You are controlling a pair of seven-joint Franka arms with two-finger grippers.
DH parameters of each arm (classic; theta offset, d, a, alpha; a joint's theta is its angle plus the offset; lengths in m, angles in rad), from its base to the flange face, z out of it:
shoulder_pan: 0 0.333 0 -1.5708
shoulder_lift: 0 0 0 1.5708
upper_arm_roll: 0 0.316 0.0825 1.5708
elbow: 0 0 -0.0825 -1.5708
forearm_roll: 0 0.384 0 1.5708
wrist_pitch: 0 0 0.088 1.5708
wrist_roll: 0 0.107 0 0
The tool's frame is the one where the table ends.
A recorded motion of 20 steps. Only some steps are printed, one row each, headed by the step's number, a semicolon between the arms.
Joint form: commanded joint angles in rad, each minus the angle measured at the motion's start. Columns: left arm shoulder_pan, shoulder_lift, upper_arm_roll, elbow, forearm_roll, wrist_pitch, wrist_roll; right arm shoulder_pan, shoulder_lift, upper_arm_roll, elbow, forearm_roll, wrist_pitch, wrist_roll.
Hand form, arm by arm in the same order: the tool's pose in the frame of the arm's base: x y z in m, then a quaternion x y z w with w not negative. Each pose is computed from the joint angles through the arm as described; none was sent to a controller.
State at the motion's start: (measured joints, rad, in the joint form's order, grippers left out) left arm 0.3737 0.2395 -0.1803 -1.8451 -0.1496 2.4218 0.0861; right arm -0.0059 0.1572 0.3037 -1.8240 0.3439 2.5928 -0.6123
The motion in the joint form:
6: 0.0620 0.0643 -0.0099 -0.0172 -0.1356 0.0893 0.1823; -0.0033 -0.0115 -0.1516 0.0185 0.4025 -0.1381 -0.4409
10: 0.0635 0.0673 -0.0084 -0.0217 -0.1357 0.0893 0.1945; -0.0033 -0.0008 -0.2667 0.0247 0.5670 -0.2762 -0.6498
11: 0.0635 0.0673 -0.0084 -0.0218 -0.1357 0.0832 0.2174; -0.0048 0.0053 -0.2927 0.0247 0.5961 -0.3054 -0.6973
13: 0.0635 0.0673 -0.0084 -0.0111 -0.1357 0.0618 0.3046; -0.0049 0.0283 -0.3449 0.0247 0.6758 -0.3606 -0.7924
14: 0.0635 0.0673 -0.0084 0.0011 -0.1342 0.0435 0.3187; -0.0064 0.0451 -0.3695 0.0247 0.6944 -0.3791 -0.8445
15: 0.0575 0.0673 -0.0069 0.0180 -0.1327 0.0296 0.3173; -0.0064 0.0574 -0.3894 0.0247 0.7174 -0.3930 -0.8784
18: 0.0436 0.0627 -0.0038 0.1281 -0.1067 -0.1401 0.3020; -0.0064 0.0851 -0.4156 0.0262 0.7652 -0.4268 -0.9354
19: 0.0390 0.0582 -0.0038 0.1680 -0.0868 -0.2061 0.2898; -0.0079 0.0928 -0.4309 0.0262 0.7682 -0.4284 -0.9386
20: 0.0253 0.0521 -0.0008 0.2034 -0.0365 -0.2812 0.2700; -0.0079 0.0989 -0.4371 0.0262 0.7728 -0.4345 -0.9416
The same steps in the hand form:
6: 0.6335 0.1704 0.3948 0.97215 0.09629 0.19739 0.08183; 0.6372 0.0864 0.5174 -0.86526 -0.32515 -0.34074 0.17173
10: 0.6322 0.1720 0.3906 0.97322 0.09219 0.19438 0.08103; 0.6398 0.0315 0.5025 -0.84715 -0.34161 -0.34740 0.21201
11: 0.6319 0.1716 0.3899 0.97471 0.08063 0.19249 0.07994; 0.6402 0.0183 0.4969 -0.84265 -0.34662 -0.34950 0.21830
13: 0.6329 0.1711 0.3927 0.97800 0.03622 0.19139 0.07463; 0.6420 -0.0059 0.4804 -0.83277 -0.34886 -0.35788 0.23815
14: 0.6343 0.1710 0.3965 0.97864 0.02711 0.18947 0.07510; 0.6433 -0.0193 0.4691 -0.82907 -0.35619 -0.35941 0.23791
15: 0.6376 0.1685 0.4032 0.97840 0.02347 0.19090 0.07580; 0.6441 -0.0292 0.4612 -0.82669 -0.35652 -0.36262 0.24081
18: 0.6479 0.1594 0.4416 0.98241 0.00131 0.16525 0.08695; 0.6460 -0.0401 0.4442 -0.82023 -0.35788 -0.36657 0.25450
19: 0.6495 0.1555 0.4571 0.98438 -0.00651 0.15323 0.08648; 0.6461 -0.0500 0.4393 -0.82408 -0.35146 -0.36571 0.25223
20: 0.6493 0.1481 0.4702 0.98840 -0.02031 0.13093 0.07429; 0.6462 -0.0529 0.4354 -0.82490 -0.34931 -0.36420 0.25471

